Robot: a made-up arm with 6 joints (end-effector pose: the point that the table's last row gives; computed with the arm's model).
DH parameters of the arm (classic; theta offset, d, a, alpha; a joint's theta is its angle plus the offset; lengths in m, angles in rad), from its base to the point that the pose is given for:
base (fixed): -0.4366 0 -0.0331 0
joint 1: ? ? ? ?
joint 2: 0.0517 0 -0.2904 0
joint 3: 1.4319 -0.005 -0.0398 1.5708
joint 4: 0 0.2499 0.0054 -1.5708
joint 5: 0 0.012 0.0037 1.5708
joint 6: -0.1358 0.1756 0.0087 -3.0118
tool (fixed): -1.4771 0.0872 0 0
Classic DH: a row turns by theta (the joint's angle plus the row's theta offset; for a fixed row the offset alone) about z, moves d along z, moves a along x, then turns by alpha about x.
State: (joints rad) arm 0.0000 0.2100 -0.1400 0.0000 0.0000 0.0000
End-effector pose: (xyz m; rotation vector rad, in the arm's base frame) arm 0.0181 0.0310 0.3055 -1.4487 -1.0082 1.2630
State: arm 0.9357 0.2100 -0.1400 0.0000 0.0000 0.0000
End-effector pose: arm -0.0151 0.0628 0.3055 -0.9630 -1.7841 1.8881
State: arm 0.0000 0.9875 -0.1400 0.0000 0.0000 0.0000
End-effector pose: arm 0.0726 0.0310 0.2356 -0.8184 -0.4736 1.6310
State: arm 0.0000 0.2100 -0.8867 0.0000 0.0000 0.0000
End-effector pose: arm -0.0899 0.0310 0.5285 -1.9724 -1.4786 0.7058
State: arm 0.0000 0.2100 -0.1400 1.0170 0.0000 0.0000
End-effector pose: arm 0.0176 0.0369 0.3333 -0.6371 -1.3733 0.5666
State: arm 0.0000 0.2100 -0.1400 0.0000 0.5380 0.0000
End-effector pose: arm -0.0008 0.0310 0.2615 -1.0194 -0.6414 1.5398
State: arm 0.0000 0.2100 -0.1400 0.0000 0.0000 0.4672
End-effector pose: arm 0.0180 0.0345 0.3111 -1.0822 -1.2138 0.9489
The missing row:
joint 1: 0.4366 0.204 -0.01 -1.5708
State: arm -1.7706 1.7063 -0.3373 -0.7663 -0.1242 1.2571
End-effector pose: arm -0.0451 -0.1542 0.1735 -0.3372 0.0247 -0.4654
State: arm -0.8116 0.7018 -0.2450 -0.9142 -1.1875 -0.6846
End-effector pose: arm 0.0706 -0.0062 0.3618 2.5502 -0.1881 -1.4299
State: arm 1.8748 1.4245 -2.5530 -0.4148 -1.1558 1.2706
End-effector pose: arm -0.0665 -0.0324 0.7936 -1.2760 2.2568 0.7490
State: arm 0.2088 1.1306 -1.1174 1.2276 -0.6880 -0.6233
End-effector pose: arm 0.1772 0.0216 0.5628 -1.2923 -1.2295 0.3452
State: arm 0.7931 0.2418 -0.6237 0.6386 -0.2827 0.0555
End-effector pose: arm -0.0449 0.0119 0.4937 -0.5189 -2.2198 0.7580
